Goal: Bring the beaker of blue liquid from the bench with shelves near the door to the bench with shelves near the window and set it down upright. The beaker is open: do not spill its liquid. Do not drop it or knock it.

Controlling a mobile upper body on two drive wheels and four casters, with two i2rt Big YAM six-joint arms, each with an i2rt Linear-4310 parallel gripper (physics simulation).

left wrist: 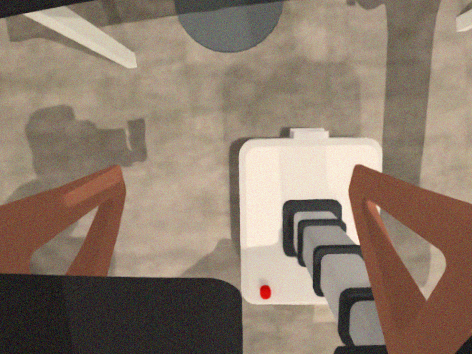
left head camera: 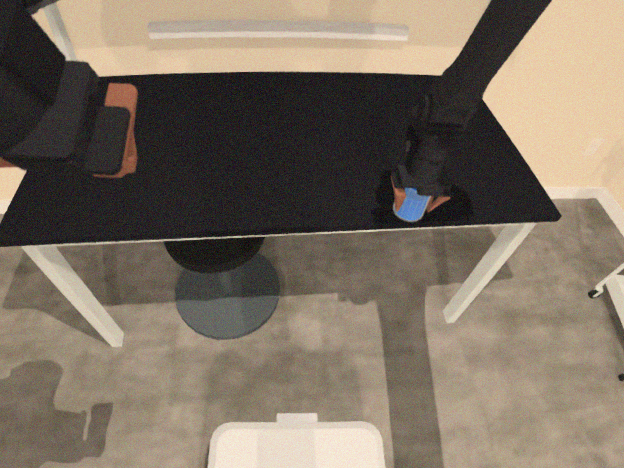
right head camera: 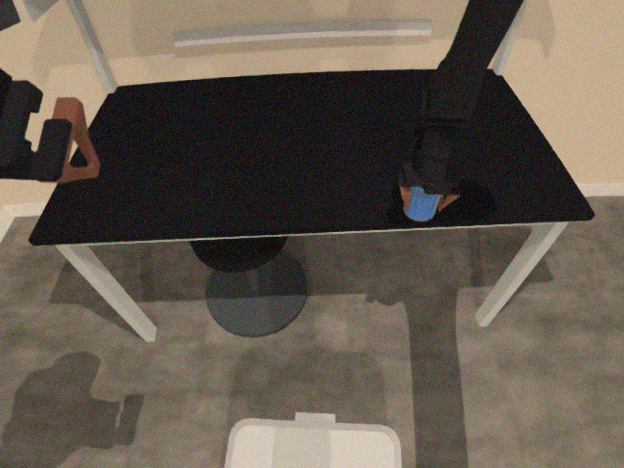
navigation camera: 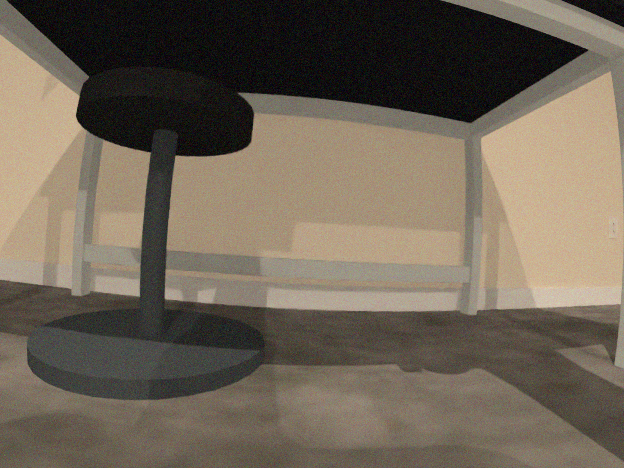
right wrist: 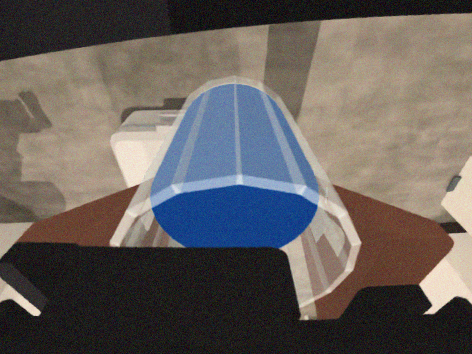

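Note:
The beaker of blue liquid [left head camera: 412, 205] [right head camera: 422, 204] [right wrist: 235, 145] is in my right gripper [left head camera: 416, 200] [right head camera: 427, 199] [right wrist: 234, 177], which is shut on it. It looks upright, and the liquid is inside. In the head views it is in front of the bench's black top [left head camera: 277, 151] [right head camera: 277, 151], near the front edge at the right; the gap beneath it cannot be judged. My left gripper [left wrist: 237, 178] is open and empty. In the head views it is at the left, near the bench's left end. No window shows in these views.
Uprights [right head camera: 90, 45] rise at the bench's back, with a pale bar [left head camera: 277, 31] [right head camera: 302, 32] behind. A round stool [left head camera: 226, 302] [right head camera: 257, 297] [navigation camera: 166, 110] stands partly under the bench. Bench legs [left head camera: 488, 274] [right head camera: 521, 277] [navigation camera: 472, 226] stand at its ends. A cart's caster [left head camera: 594, 292] shows at the right.

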